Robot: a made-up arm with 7 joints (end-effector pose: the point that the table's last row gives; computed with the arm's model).
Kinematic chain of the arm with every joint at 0, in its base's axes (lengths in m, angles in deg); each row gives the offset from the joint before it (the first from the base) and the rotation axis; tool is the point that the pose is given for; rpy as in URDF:
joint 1: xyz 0 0 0.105 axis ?
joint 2: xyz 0 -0.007 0.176 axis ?
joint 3: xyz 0 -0.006 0.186 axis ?
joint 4: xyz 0 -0.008 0.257 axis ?
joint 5: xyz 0 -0.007 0.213 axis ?
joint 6: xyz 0 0 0.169 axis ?
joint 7: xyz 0 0 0.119 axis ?
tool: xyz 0 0 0 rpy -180 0 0
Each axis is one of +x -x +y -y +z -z.
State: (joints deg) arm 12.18 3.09 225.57 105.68 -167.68 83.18 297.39
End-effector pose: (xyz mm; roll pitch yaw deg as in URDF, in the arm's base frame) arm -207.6 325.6 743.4 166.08 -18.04 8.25
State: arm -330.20 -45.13 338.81 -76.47 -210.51 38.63 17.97
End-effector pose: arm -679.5 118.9 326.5 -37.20 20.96 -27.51
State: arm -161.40 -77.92 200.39 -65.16 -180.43 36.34 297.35
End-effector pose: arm 501.1 0.0 832.2 -149.84 -7.13 -137.58
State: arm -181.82 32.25 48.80 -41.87 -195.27 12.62 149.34
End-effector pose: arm -208.2 -243.6 1087.4 143.65 -4.63 -167.45
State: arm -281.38 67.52 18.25 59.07 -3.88 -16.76 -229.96
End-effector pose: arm 7.3 -833.0 206.2 61.39 -50.78 -159.64
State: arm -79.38 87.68 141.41 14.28 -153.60 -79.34 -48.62
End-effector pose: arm 232.1 770.4 512.6 -173.56 -11.81 121.05
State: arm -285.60 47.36 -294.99 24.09 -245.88 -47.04 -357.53
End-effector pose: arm 16.4 -752.5 745.8 35.54 -70.03 -124.71
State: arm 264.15 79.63 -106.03 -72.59 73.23 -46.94 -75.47
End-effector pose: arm 404.5 603.5 323.8 -119.57 -18.57 100.74
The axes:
joint 1: -z
joint 2: +y
joint 3: -z
joint 4: +y
joint 5: -z
joint 6: +y
joint 7: -z

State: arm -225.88 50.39 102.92 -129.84 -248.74 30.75 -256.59
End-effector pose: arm 185.9 -313.5 347.1 -73.39 51.70 108.96
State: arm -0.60 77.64 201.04 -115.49 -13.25 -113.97 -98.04
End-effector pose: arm 254.0 -64.9 77.6 -123.14 -29.58 -103.41
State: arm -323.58 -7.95 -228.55 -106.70 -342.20 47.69 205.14
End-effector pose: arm 394.1 162.2 706.1 128.06 30.64 -36.92
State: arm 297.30 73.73 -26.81 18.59 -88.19 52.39 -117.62
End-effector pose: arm 286.2 825.6 433.3 115.97 -43.88 12.09
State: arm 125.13 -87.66 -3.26 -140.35 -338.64 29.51 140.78
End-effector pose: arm 11.3 136.5 -63.7 -5.61 -23.67 -145.51
